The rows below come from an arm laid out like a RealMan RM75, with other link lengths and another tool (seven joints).
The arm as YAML. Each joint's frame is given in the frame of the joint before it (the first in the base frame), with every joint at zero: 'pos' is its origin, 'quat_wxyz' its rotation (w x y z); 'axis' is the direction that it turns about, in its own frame. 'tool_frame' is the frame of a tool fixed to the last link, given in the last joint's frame.
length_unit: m
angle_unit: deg
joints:
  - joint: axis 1
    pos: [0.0, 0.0, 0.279]
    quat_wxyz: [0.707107, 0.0, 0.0, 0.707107]
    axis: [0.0, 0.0, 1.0]
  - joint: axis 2
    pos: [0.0, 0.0, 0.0]
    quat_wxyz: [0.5, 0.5, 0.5, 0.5]
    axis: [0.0, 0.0, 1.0]
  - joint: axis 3
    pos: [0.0, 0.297, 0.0]
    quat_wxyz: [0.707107, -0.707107, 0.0, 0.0]
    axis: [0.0, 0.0, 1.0]
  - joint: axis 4
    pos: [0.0, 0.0, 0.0]
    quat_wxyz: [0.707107, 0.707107, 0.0, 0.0]
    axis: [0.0, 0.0, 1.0]
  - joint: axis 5
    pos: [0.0, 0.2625, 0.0]
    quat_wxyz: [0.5, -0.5, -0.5, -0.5]
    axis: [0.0, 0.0, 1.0]
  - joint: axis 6
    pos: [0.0, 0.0, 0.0]
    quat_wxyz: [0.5, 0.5, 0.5, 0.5]
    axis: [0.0, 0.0, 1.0]
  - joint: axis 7
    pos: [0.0, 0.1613, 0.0]
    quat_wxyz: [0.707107, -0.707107, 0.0, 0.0]
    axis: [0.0, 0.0, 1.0]
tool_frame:
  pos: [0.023, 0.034, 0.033]
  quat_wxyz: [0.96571, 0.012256, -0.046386, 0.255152]
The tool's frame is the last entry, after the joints.
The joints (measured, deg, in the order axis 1, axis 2, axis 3, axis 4, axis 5, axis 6, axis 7), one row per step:
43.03 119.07 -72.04 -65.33 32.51 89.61 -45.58
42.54 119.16 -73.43 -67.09 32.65 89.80 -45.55
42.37 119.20 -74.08 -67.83 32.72 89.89 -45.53
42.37 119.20 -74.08 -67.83 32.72 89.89 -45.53
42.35 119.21 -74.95 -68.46 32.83 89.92 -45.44
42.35 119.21 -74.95 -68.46 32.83 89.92 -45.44
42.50 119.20 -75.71 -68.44 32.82 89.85 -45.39
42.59 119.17 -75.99 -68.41 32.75 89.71 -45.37
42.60 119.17 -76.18 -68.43 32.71 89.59 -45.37
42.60 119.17 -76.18 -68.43 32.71 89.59 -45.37
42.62 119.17 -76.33 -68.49 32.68 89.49 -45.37
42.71 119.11 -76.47 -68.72 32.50 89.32 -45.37
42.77 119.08 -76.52 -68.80 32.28 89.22 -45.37
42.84 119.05 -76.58 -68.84 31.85 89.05 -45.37
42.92 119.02 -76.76 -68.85 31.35 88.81 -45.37
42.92 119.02 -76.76 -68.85 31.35 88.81 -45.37
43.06 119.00 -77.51 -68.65 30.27 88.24 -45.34
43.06 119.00 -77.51 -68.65 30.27 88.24 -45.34
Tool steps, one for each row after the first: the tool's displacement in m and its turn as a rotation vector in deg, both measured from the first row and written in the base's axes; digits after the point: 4 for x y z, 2 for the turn. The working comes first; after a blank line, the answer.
Tool pose at each row, in the base's axes (x y z in m, rotation vector in deg; the steps are taken from these numbers as rounded here):
0.2030 0.4996 -0.0269 82.43 135.40 21.96
0.1965 0.4974 -0.0275 80.33 136.23 22.43
0.1933 0.4963 -0.0281 79.34 136.60 22.58
0.1933 0.4963 -0.0281 79.34 136.60 22.58
0.1891 0.4954 -0.0297 78.11 136.97 22.68
0.1891 0.4954 -0.0297 78.11 136.97 22.68
0.1871 0.4947 -0.0323 77.14 136.94 22.56
0.1864 0.4950 -0.0330 76.75 136.95 22.72
0.1860 0.4951 -0.0335 76.50 136.98 22.84
0.1860 0.4951 -0.0335 76.50 136.98 22.84
0.1853 0.4953 -0.0337 76.25 137.06 22.97
0.1837 0.4965 -0.0327 75.77 137.23 23.55
0.1834 0.4974 -0.0320 75.52 137.21 23.96
0.1836 0.4985 -0.0310 75.19 137.05 24.60
0.1839 0.4998 -0.0304 74.71 136.84 25.31
0.1839 0.4998 -0.0304 74.71 136.84 25.31
0.1852 0.5013 -0.0313 73.48 136.17 26.55
0.1852 0.5013 -0.0313 73.48 136.17 26.55

-0.0065 -0.0022 -0.0006 -0.19 -0.49 1.55
-0.0097 -0.0033 -0.0012 -0.33 -0.71 2.27
-0.0097 -0.0033 -0.0012 -0.33 -0.71 2.27
-0.0139 -0.0042 -0.0028 -0.59 -1.02 3.11
-0.0139 -0.0042 -0.0028 -0.59 -1.02 3.11
-0.0159 -0.0049 -0.0054 -1.01 -1.46 3.61
-0.0166 -0.0046 -0.0061 -1.03 -1.67 3.84
-0.0170 -0.0045 -0.0066 -1.03 -1.79 4.01
-0.0170 -0.0045 -0.0066 -1.03 -1.79 4.01
-0.0177 -0.0043 -0.0068 -1.01 -1.88 4.20
-0.0193 -0.0031 -0.0058 -0.74 -2.11 4.62
-0.0196 -0.0022 -0.0051 -0.56 -2.34 4.80
-0.0194 -0.0011 -0.0041 -0.29 -2.77 5.00
-0.0191 0.0002 -0.0035 -0.04 -3.32 5.27
-0.0191 0.0002 -0.0035 -0.04 -3.32 5.27
-0.0178 0.0017 -0.0044 0.18 -4.69 5.82
-0.0178 0.0017 -0.0044 0.18 -4.69 5.82

